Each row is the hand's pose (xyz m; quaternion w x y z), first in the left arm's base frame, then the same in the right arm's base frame.
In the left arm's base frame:
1: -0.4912 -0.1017 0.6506 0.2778 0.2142 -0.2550 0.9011
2: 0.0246 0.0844 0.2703 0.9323 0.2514 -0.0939 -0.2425
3: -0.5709 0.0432 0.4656 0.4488 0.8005 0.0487 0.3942
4: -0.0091 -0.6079 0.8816 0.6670 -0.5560 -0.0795 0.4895
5: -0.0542 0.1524 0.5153 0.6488 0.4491 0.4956 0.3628
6: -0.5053 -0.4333 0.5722 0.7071 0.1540 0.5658 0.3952
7: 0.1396 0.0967 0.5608 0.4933 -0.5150 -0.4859 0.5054
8: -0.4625 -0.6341 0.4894 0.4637 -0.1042 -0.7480 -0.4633
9: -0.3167 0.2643 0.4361 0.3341 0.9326 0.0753 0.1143
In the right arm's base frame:
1: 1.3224 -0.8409 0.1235 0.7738 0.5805 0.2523 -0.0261
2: 0.6662 -0.8217 0.0041 0.2439 -0.3870 0.5376 -0.7083
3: 1.2527 -0.6081 0.0733 0.4524 0.4384 0.0561 -0.7746
4: 1.1485 -1.4934 0.4167 0.3517 0.0597 0.9006 0.2485
5: 0.8733 -0.9150 -0.1347 0.0520 0.5046 0.4972 -0.7039
6: 1.3193 -0.9090 0.4576 0.0394 -0.4783 -0.7167 0.5059
7: 0.7581 -1.0866 -0.1343 0.6487 -0.0824 0.6431 0.3986
8: 1.2557 -0.9573 0.6641 0.4558 -0.8752 0.1291 -0.0980
9: 1.0145 -0.6561 -0.1620 0.2915 0.2880 -0.1579 -0.8984

